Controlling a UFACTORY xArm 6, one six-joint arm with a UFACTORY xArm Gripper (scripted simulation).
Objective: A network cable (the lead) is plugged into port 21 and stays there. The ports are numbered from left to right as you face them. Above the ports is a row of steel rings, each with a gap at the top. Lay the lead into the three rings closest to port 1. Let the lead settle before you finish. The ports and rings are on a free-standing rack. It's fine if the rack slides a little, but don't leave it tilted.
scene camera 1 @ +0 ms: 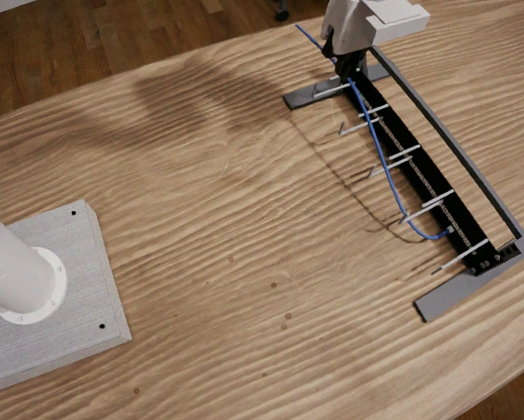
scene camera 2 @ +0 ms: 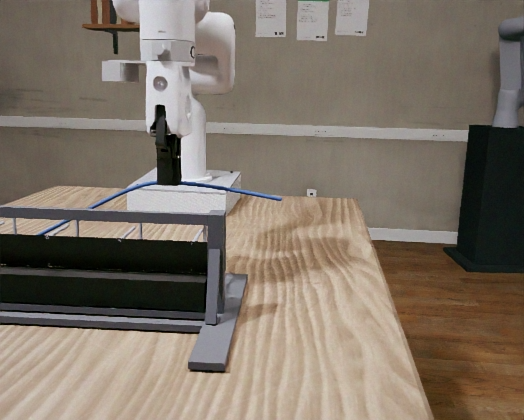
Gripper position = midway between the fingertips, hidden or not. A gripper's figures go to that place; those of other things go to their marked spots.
The gripper (scene camera 1: 343,75): 69 cm from the lens. A rack (scene camera 1: 451,214): 72 cm from the lens.
